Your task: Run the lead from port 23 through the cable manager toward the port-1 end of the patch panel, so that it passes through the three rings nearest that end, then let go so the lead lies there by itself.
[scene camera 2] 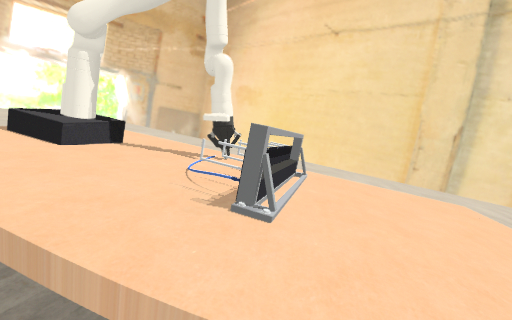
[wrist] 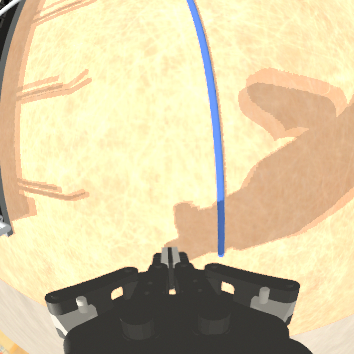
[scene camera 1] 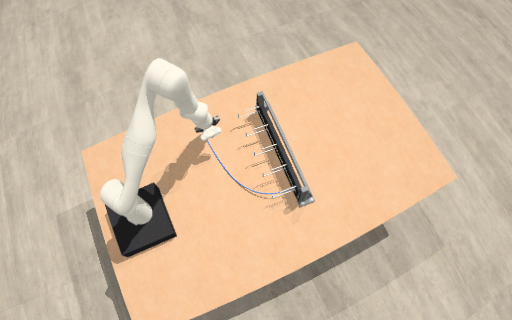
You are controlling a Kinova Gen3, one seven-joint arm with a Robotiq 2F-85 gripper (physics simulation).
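The blue lead (scene camera 1: 226,171) (scene camera 2: 212,175) (wrist: 214,115) curves from the near end of the patch panel (scene camera 1: 304,194) (scene camera 2: 252,160) out over the table. In scene camera 1 it meets the panel beside the nearest ring (scene camera 1: 284,192); whether it passes inside that ring is unclear. The other rings (scene camera 1: 256,132) stand along the panel, apart from the lead. My gripper (scene camera 2: 226,151) (wrist: 169,256) is shut and empty, low beside the lead's free end. In the wrist view that end lies right of the closed fingertips. Scene camera 1 hides the fingertips.
The panel's support frame (scene camera 2: 269,182) stands on the wooden table (scene camera 1: 350,125) (scene camera 2: 350,250). The black base (scene camera 1: 167,227) (scene camera 2: 35,127) carries the arm at the table's left side. Ring shadows and the arm's shadow fall on the table top.
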